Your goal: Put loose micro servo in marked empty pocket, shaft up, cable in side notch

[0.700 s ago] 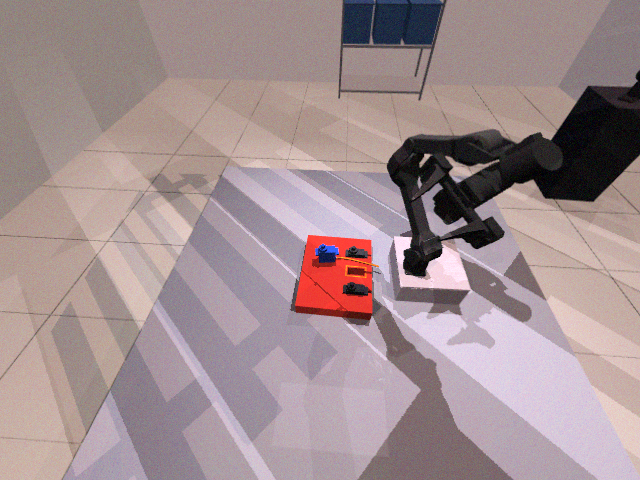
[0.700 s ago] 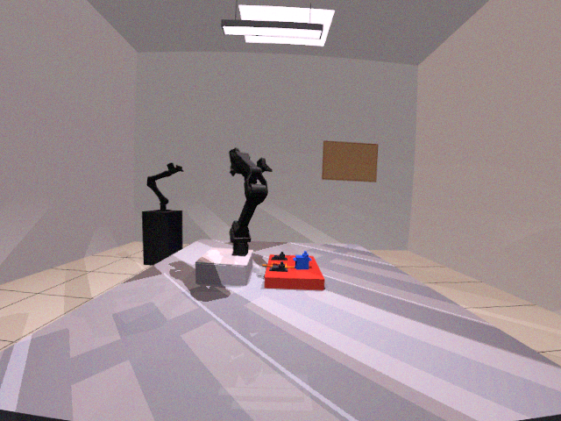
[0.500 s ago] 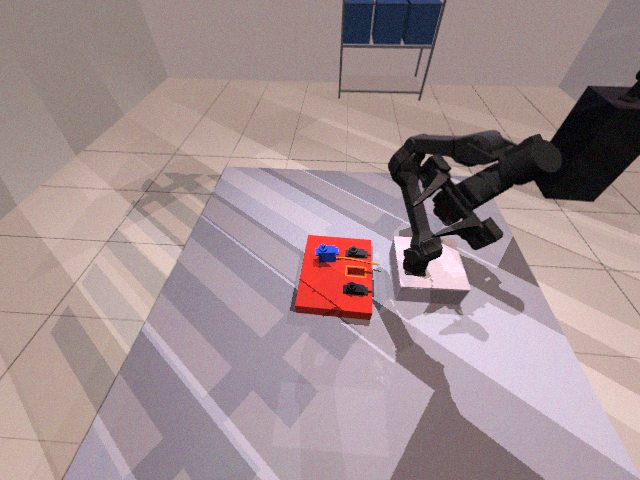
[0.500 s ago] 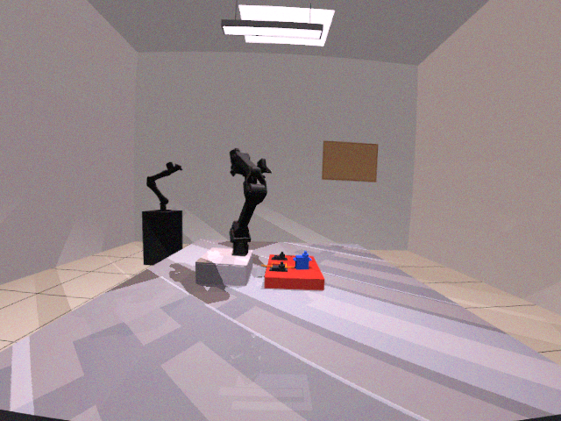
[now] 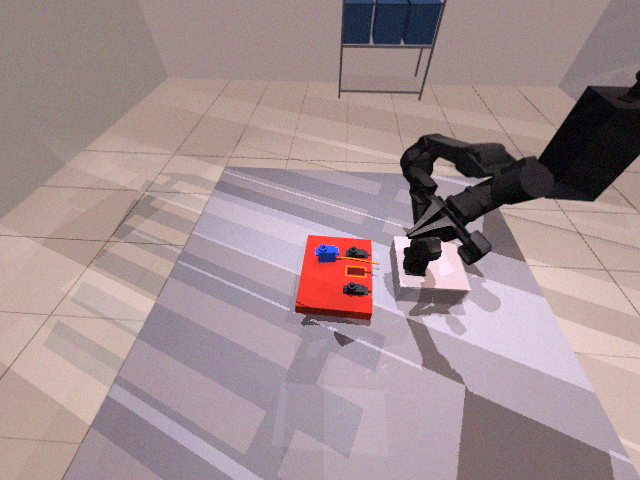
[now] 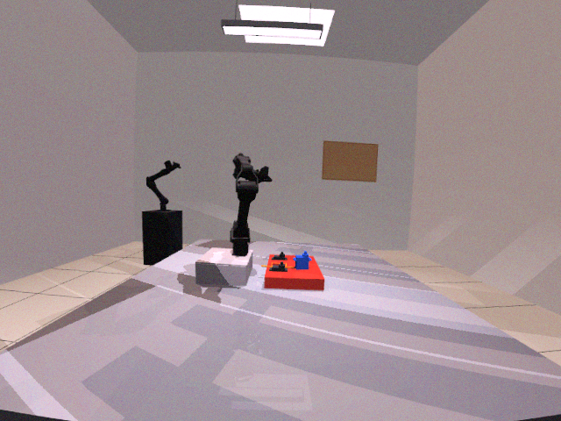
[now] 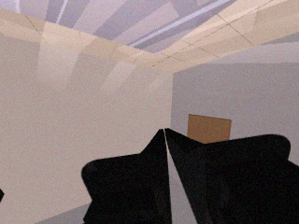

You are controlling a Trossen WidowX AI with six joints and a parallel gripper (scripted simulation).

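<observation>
My gripper tip is now 17 cm short of the red deck, 20 cm to the left of it and 43 cm above it.
</observation>
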